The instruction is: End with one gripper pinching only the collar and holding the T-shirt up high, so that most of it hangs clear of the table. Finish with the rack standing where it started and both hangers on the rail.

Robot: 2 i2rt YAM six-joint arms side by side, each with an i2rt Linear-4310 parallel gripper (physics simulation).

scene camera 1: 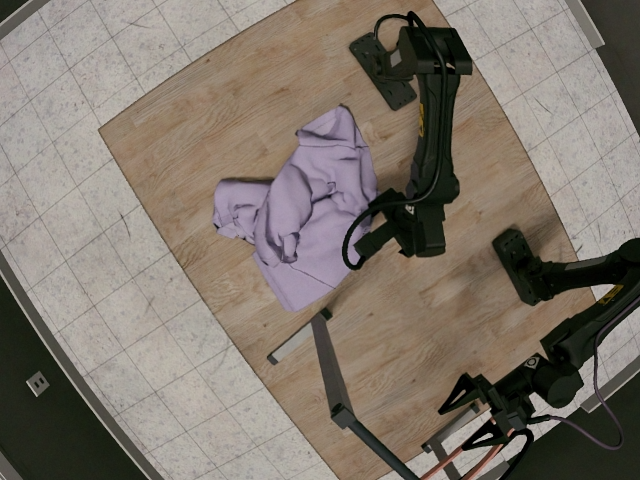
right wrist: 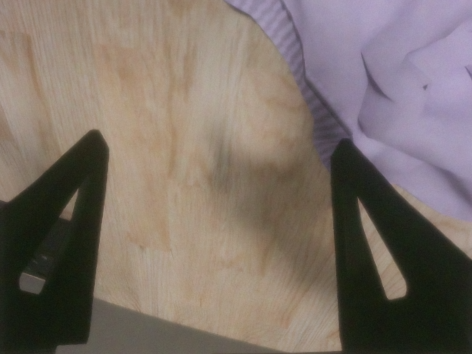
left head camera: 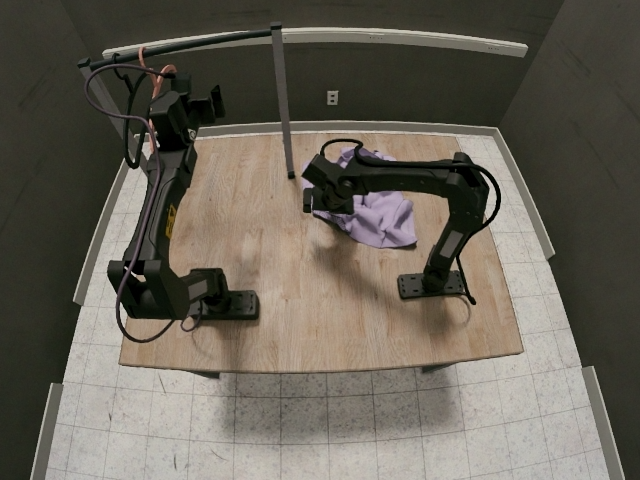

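Note:
A crumpled lilac T-shirt [left head camera: 385, 219] [scene camera 1: 320, 242] [right wrist: 420, 125] lies on the table, partly under the right arm. A ribbed band [right wrist: 290, 55], looking like the collar, runs along its edge in the right wrist view. My right gripper [right wrist: 221, 142] is open and empty above the table beside this band; its right fingertip overlaps the band's end in that view. My left gripper [scene camera 1: 452, 430] is open and empty near the hangers. The grey rack [left head camera: 283, 103] [scene camera 1: 330, 361] stands upright. A pink hanger [left head camera: 141, 55] [scene camera 1: 443, 462] and a black hanger [left head camera: 124, 77] are at its rail, partly hidden.
The wooden table [left head camera: 289, 330] [scene camera 1: 170, 149] carries both arm bases. The rack's near post stands close to the shirt, and its foot [scene camera 1: 297, 341] lies beside the shirt's lower edge in scene camera 1. The left arm reaches up in front of the rack's other post.

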